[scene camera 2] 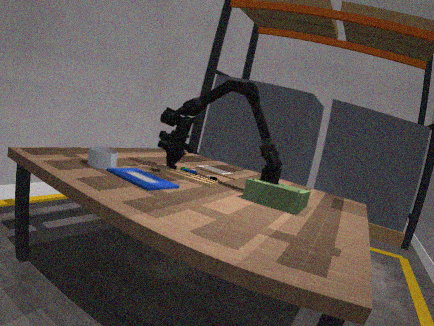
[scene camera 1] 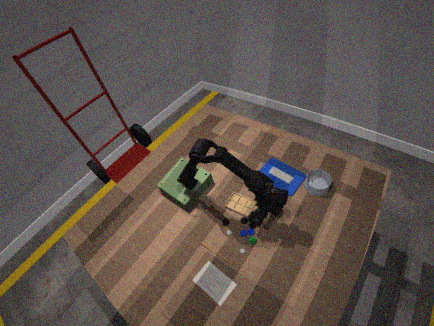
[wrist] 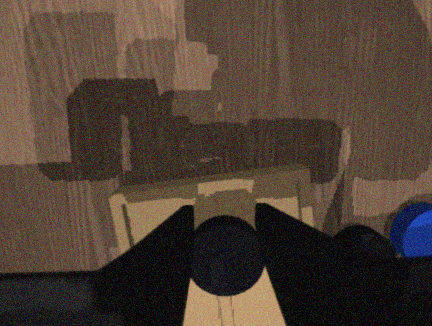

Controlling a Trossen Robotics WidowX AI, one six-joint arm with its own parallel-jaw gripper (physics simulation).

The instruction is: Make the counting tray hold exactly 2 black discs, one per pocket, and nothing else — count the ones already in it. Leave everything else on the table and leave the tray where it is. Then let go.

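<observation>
The tan counting tray (scene camera 1: 235, 202) (scene camera 2: 201, 177) (wrist: 150, 216) lies on the table, partly hidden by my gripper; no disc can be made out in the pockets that show. My gripper (scene camera 1: 254, 223) (scene camera 2: 172, 166) (wrist: 224, 214) is shut on a black disc (wrist: 227, 256) and holds it above the tray's end in the wrist view. Another black disc (scene camera 1: 244, 220) (wrist: 365, 241) lies beside the tray, close to a blue disc (scene camera 1: 243, 233) (wrist: 420, 232). One more black disc (scene camera 1: 226, 222) (scene camera 2: 213, 178) lies nearer the arm's base. The held disc is hidden in both scene views.
A second blue disc (scene camera 1: 251, 232), a green disc (scene camera 1: 253, 241), two white discs (scene camera 1: 229, 232) (scene camera 1: 242, 251), a thin stick (scene camera 1: 215, 251) and a printed sheet (scene camera 1: 215, 283) lie nearby. A blue board (scene camera 1: 295, 185) (scene camera 2: 167, 185) and a grey round container (scene camera 1: 318, 183) (scene camera 2: 102, 158) stand beyond the tray.
</observation>
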